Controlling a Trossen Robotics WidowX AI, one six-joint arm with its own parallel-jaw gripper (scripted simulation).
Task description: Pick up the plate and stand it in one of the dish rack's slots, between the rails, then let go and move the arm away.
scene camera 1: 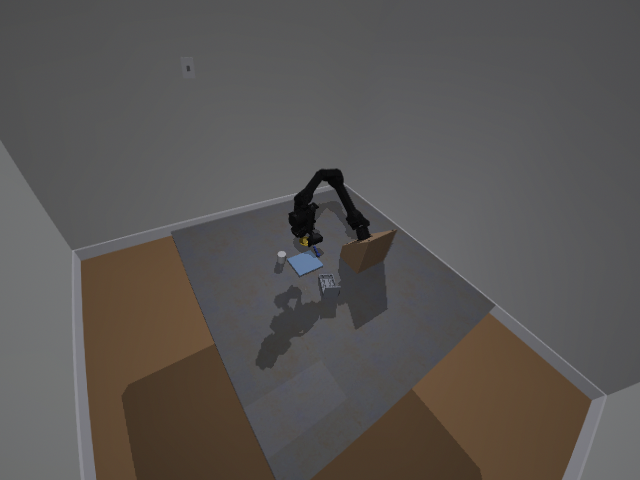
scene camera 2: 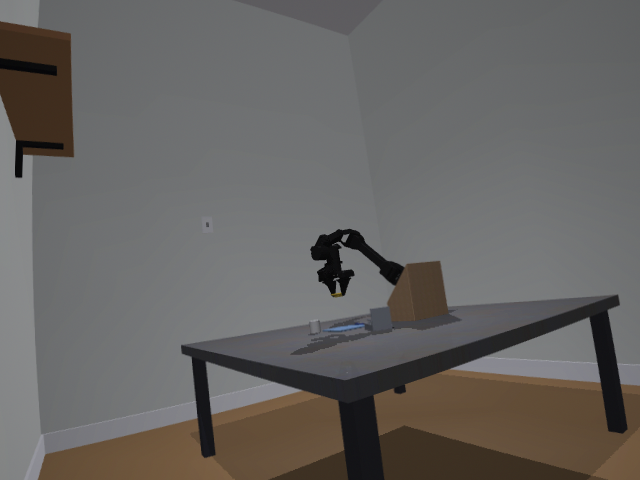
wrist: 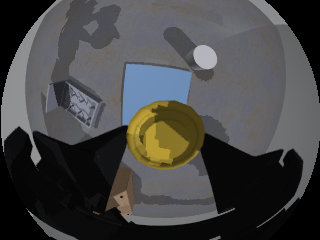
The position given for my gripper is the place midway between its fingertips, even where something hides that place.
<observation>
My gripper (scene camera 2: 338,296) carries a yellow plate (wrist: 164,134). I also see a blue mat (wrist: 143,84).
My gripper shows as well in the wrist view (wrist: 165,134).
</observation>
